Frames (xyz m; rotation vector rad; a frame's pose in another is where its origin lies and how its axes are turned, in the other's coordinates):
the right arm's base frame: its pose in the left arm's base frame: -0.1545 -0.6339 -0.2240 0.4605 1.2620 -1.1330
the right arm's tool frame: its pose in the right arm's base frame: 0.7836 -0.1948 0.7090 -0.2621 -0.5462 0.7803
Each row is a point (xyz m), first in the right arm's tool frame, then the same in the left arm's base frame.
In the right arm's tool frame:
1: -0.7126 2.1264 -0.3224
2: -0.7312 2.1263 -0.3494
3: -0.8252 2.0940 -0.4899
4: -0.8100 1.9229 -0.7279
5: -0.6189 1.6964 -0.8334
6: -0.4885 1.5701 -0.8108
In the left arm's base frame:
1: 0.1978 0.5473 -0.0115
2: 0.1704 0.5631 -0.0202
3: 0.0159 0.6167 -0.0737
4: -0.1669 0.5665 -0.2978
5: -0.1766 0.3709 -0.5440
6: -0.1235 0.2213 -0.6350

